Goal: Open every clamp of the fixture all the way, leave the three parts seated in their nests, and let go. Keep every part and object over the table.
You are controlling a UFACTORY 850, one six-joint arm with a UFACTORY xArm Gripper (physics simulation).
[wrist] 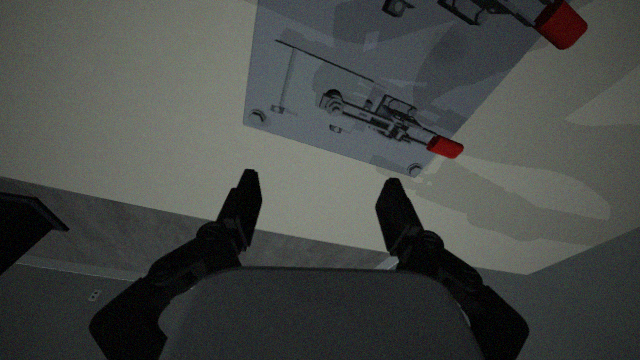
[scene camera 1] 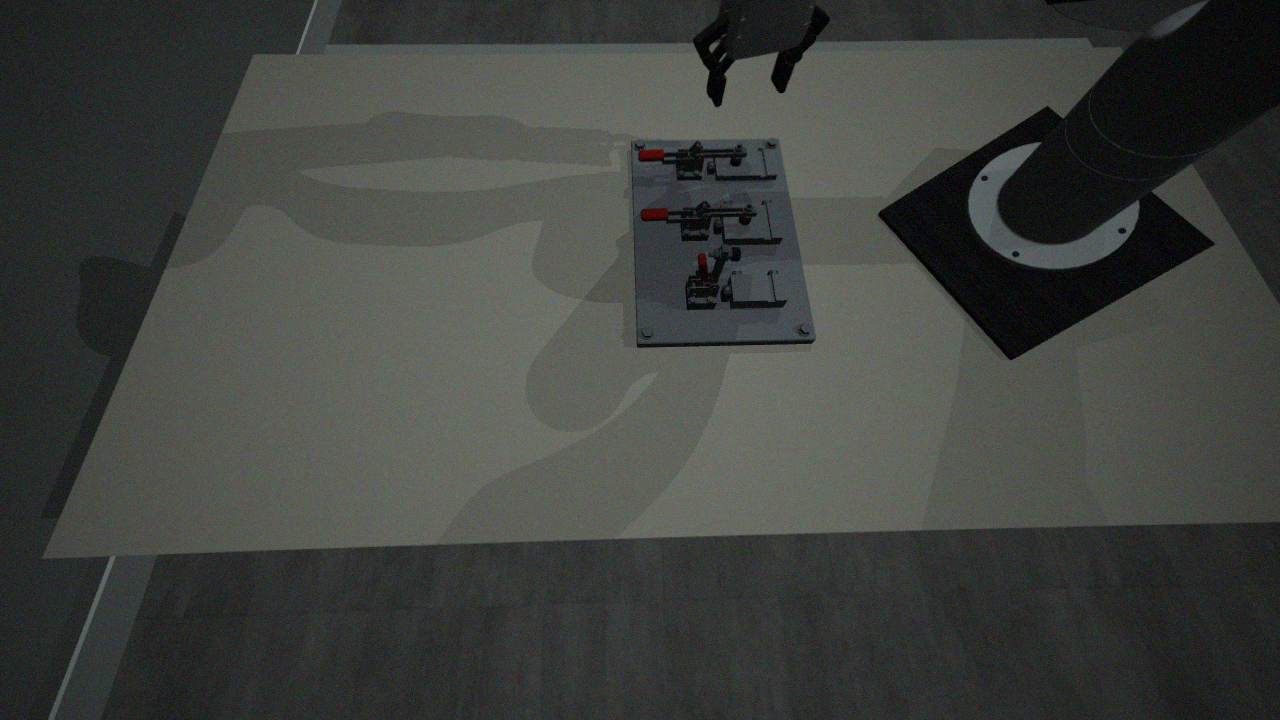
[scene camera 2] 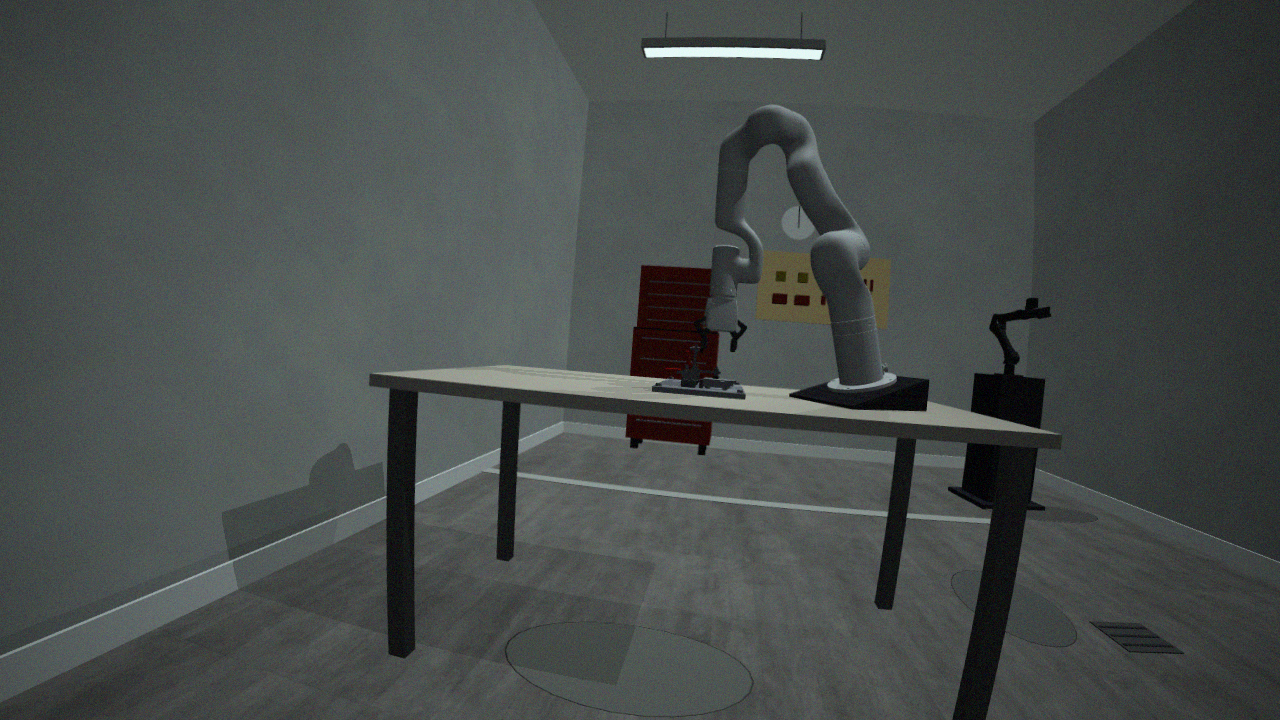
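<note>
The grey fixture plate [scene camera 1: 662, 304] [wrist: 270, 75] carries three clamps. The far clamp's red handle [scene camera 1: 650, 154] [wrist: 445, 146] and the middle clamp's red handle [scene camera 1: 654, 214] [wrist: 561, 25] lie flat, pointing left in scene camera 1, with their arms level over their nests. The near clamp's red handle [scene camera 1: 702, 265] stands upright and its arm [scene camera 1: 719, 260] is tilted up off its nest [scene camera 1: 756, 289]. The parts are hard to tell from the grey nests. My gripper [scene camera 1: 748, 94] [scene camera 2: 718, 347] [wrist: 321, 188] is open and empty, above and beyond the far edge of the plate.
The fixture stands on the pale table [scene camera 1: 358, 358] [scene camera 2: 537, 385] [wrist: 150, 100]. The arm's black base plate [scene camera 1: 1011, 331] [scene camera 2: 904, 394] is to the right of it. A red tool cabinet [scene camera 2: 662, 349] and a black pedestal [scene camera 2: 1002, 402] stand on the floor behind the table.
</note>
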